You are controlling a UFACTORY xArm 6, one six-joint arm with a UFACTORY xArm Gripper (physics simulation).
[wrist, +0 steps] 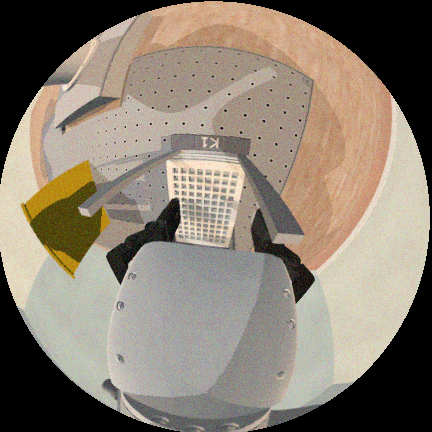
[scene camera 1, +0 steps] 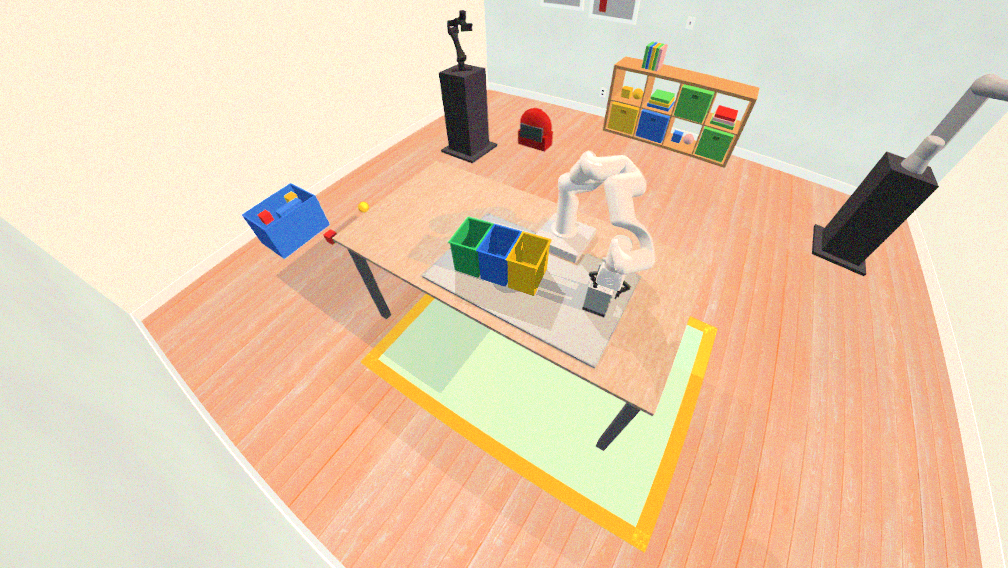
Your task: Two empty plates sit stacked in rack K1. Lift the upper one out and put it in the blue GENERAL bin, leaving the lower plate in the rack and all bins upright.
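Where they show: gripper, fingertip midpoint: [wrist: 216, 213]; arm's base at its link origin: [scene camera 1: 564, 230].
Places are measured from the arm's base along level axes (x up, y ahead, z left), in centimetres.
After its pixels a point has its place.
Rack K1 [scene camera 1: 596, 301] {x 4.8, y 34.5, z 33.2 cm} [wrist: 235, 145] {x -1.5, y 19.6, z 34.3 cm} is a grey holder on the perforated board; two grey bars extend from its label end in the wrist view. A white plate with a grid of square wells [wrist: 206, 200] {x 0.6, y 26.6, z 32.5 cm} lies in it. The lower plate cannot be told apart. My gripper [scene camera 1: 610, 283] {x 2.6, y 26.7, z 34.0 cm} [wrist: 216, 213] {x 2.6, y 26.7, z 34.0 cm} is open and empty, low over the rack, with one black finger on each side of the plate's near end. Whether the fingers touch it cannot be told. The blue bin [scene camera 1: 497, 262] {x 11.0, y 44.3, z -7.8 cm} stands upright between the green and yellow bins; its label is not readable.
The green bin [scene camera 1: 465, 258] {x 7.2, y 47.4, z -22.7 cm} and yellow bin [scene camera 1: 526, 273] {x 9.8, y 41.7, z 4.6 cm} [wrist: 60, 195] {x 6.0, y 27.8, z 5.6 cm} stand upright beside the blue one, the yellow bin nearest the rack. The arm's white base [scene camera 1: 567, 243] {x 0.3, y 7.7, z 6.0 cm} stands behind the bins. The grey perforated board [scene camera 1: 571, 335] {x -3.2, y 48.9, z 31.0 cm} [wrist: 175, 82] {x -3.2, y 11.9, z 24.7 cm} lies on the wooden table [scene camera 1: 652, 381] {x -4.5, y 48.6, z 65.5 cm}.
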